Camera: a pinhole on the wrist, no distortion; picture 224 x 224 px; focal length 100.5 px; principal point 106.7 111.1 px. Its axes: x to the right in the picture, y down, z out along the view. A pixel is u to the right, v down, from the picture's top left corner.
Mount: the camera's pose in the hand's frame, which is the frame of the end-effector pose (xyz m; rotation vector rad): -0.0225 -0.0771 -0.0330 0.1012 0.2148 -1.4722
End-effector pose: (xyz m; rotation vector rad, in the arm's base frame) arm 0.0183 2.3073 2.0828 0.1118 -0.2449 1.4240
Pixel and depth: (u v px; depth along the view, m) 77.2 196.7 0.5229
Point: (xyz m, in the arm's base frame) 0.0141 2.6357 2.6538
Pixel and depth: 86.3 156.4 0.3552
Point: 0.0670 2.3812 2.4334
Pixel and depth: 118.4 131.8 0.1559
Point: 0.1308 2.2869 2.2069
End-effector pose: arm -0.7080 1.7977 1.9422 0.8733 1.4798 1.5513
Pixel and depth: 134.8 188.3 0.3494
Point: -0.5696 2.1676 1.7354
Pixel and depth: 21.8 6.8 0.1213
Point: -0.5403 1.7169 1.9440
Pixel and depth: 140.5 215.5 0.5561
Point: -0.5597 2.5367 1.6352
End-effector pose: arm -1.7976 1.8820 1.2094 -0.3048 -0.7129 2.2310
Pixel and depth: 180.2 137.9 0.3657
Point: -1.7553 2.0927 1.6564
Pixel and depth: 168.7 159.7 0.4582
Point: -1.8663 2.1693 1.7338
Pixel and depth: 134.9 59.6 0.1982
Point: -1.6852 1.8457 1.4405
